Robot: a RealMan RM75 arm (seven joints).
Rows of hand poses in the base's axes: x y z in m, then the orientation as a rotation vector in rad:
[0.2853, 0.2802, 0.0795, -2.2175, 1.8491, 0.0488]
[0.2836, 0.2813, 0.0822, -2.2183, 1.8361, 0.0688]
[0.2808, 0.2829, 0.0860, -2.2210, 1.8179, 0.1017]
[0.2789, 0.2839, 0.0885, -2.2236, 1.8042, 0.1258]
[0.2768, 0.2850, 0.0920, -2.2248, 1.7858, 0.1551]
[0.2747, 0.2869, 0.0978, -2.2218, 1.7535, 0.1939]
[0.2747, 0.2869, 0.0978, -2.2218, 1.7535, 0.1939]
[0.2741, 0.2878, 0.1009, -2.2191, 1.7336, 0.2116]
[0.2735, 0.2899, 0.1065, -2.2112, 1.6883, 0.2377]
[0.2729, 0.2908, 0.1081, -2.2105, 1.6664, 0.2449]
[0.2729, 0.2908, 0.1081, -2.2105, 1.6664, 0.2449]
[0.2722, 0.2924, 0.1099, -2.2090, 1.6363, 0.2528]
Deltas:
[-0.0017, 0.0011, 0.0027, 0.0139, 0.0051, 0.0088]
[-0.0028, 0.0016, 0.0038, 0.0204, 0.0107, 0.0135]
[-0.0019, 0.0010, 0.0025, 0.0145, 0.0082, 0.0104]
[-0.0021, 0.0011, 0.0035, 0.0195, 0.0086, 0.0127]
[-0.0021, 0.0019, 0.0058, 0.0323, 0.0065, 0.0189]
[0.0000, 0.0000, 0.0000, 0.0000, 0.0000, 0.0000]
[-0.0006, 0.0009, 0.0031, 0.0180, 0.0004, 0.0107]
[-0.0006, 0.0021, 0.0056, 0.0366, -0.0077, 0.0222]
[-0.0006, 0.0009, 0.0016, 0.0135, -0.0056, 0.0117]
[0.0000, 0.0000, 0.0000, 0.0000, 0.0000, 0.0000]
[-0.0007, 0.0016, 0.0018, 0.0181, -0.0090, 0.0157]

